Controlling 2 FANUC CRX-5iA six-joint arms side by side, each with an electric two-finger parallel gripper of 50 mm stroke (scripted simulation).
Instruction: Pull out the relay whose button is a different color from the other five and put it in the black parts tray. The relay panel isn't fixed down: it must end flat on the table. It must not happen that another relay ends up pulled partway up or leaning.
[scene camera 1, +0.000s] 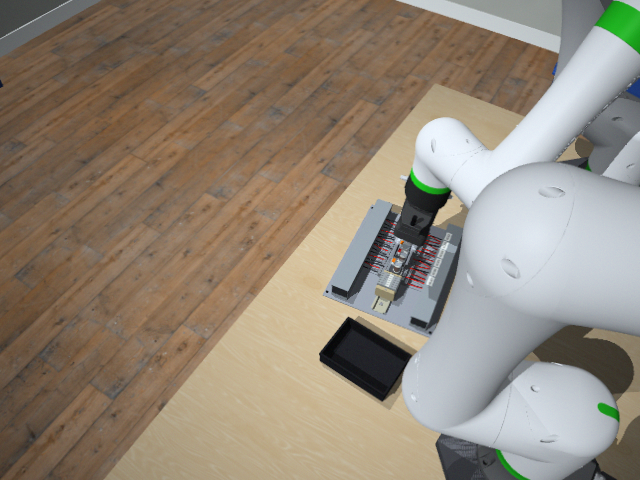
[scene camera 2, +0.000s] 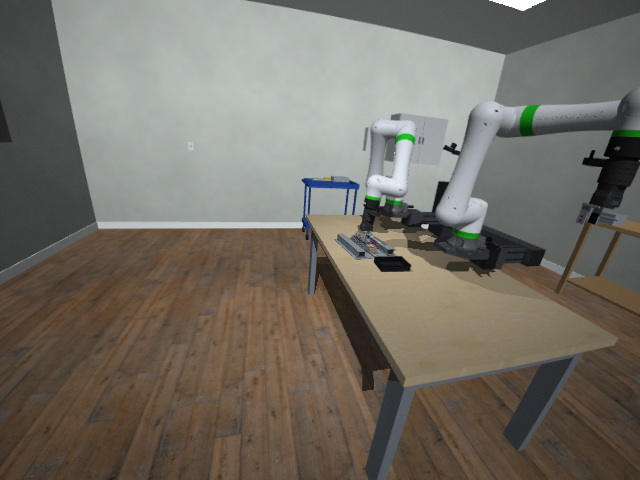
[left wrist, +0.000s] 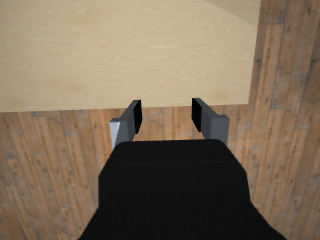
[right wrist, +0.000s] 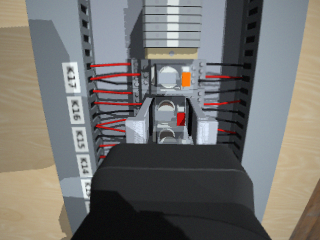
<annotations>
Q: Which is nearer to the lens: the relay panel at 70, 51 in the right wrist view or the orange-button relay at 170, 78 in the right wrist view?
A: The orange-button relay.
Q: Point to my left gripper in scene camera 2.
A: At 585, 223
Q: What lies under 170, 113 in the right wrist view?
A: A red-button relay.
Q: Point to my right gripper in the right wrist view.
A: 170, 109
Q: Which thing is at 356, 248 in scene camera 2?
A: A relay panel.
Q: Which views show the relay panel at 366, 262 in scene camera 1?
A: Scene camera 1, scene camera 2 and the right wrist view only.
</annotations>
